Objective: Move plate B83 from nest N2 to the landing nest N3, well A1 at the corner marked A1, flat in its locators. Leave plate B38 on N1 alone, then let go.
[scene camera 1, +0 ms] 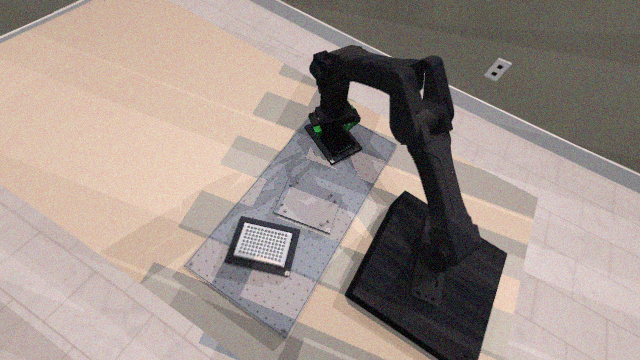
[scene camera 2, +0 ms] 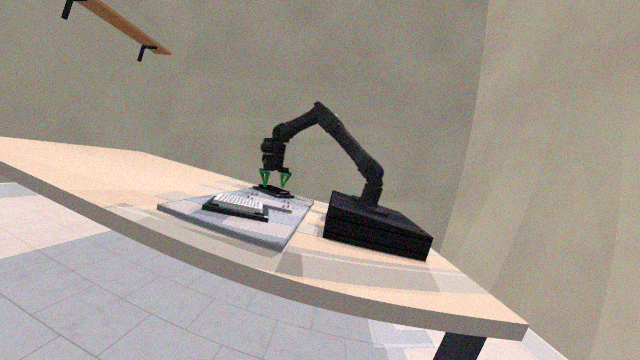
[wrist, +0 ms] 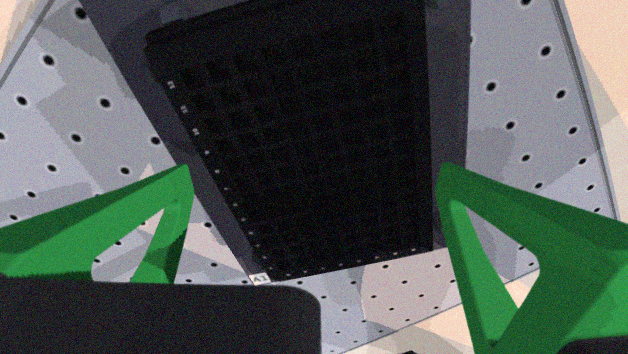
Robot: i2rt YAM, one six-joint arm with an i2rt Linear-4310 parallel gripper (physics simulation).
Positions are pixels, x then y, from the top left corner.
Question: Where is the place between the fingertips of the gripper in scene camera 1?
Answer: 332,133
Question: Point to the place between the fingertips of the gripper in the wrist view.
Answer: At 314,177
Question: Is the gripper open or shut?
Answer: Open.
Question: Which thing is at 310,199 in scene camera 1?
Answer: A grey nest.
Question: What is the gripper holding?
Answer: Nothing.
